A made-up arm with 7 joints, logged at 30 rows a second.
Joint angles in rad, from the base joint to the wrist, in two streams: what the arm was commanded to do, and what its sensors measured. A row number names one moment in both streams.
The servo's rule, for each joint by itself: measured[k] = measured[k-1] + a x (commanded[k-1-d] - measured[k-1]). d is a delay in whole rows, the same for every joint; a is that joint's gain. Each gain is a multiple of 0.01, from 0.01 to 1. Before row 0 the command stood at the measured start. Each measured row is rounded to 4 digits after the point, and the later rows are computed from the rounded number. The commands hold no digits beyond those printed.
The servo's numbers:
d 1
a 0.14 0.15 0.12 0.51 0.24 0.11 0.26
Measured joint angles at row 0: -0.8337, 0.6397, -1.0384, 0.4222, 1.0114, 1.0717, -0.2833
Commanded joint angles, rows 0 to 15: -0.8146, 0.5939, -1.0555, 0.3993, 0.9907, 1.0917, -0.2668; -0.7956, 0.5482, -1.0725, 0.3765, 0.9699, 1.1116, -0.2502; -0.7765, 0.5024, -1.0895, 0.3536, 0.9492, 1.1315, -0.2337; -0.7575, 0.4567, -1.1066, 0.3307, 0.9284, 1.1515, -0.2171; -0.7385, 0.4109, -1.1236, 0.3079, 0.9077, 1.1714, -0.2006; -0.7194, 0.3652, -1.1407, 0.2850, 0.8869, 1.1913, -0.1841; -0.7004, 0.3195, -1.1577, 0.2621, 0.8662, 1.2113, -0.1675; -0.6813, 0.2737, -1.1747, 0.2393, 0.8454, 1.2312, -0.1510; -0.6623, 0.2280, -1.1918, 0.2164, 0.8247, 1.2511, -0.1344; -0.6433, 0.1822, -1.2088, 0.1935, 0.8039, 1.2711, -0.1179; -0.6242, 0.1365, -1.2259, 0.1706, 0.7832, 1.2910, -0.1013; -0.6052, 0.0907, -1.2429, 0.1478, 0.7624, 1.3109, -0.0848; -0.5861, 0.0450, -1.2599, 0.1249, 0.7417, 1.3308, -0.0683; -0.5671, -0.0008, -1.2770, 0.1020, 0.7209, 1.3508, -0.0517; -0.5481, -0.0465, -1.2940, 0.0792, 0.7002, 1.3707, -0.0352; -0.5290, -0.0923, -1.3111, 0.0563, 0.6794, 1.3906, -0.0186
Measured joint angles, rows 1 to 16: -0.8337, 0.6397, -1.0384, 0.4222, 1.0114, 1.0717, -0.2833; -0.8310, 0.6328, -1.0405, 0.4105, 1.0064, 1.0739, -0.2790; -0.8260, 0.6201, -1.0443, 0.3932, 0.9976, 1.0780, -0.2715; -0.8191, 0.6024, -1.0497, 0.3730, 0.9860, 1.0839, -0.2617; -0.8105, 0.5805, -1.0565, 0.3514, 0.9722, 1.0913, -0.2501; -0.8004, 0.5551, -1.0646, 0.3292, 0.9567, 1.1001, -0.2372; -0.7891, 0.5266, -1.0737, 0.3067, 0.9399, 1.1101, -0.2234; -0.7767, 0.4955, -1.0838, 0.2840, 0.9222, 1.1212, -0.2089; -0.7633, 0.4622, -1.0947, 0.2612, 0.9038, 1.1333, -0.1938; -0.7492, 0.4271, -1.1064, 0.2384, 0.8848, 1.1463, -0.1784; -0.7344, 0.3904, -1.1187, 0.2155, 0.8654, 1.1600, -0.1627; -0.7190, 0.3523, -1.1316, 0.1926, 0.8457, 1.1744, -0.1467; -0.7031, 0.3131, -1.1450, 0.1698, 0.8257, 1.1894, -0.1306; -0.6867, 0.2729, -1.1588, 0.1469, 0.8055, 1.2050, -0.1144; -0.6700, 0.2318, -1.1730, 0.1240, 0.7852, 1.2210, -0.0981; -0.6529, 0.1901, -1.1875, 0.1012, 0.7648, 1.2375, -0.0817
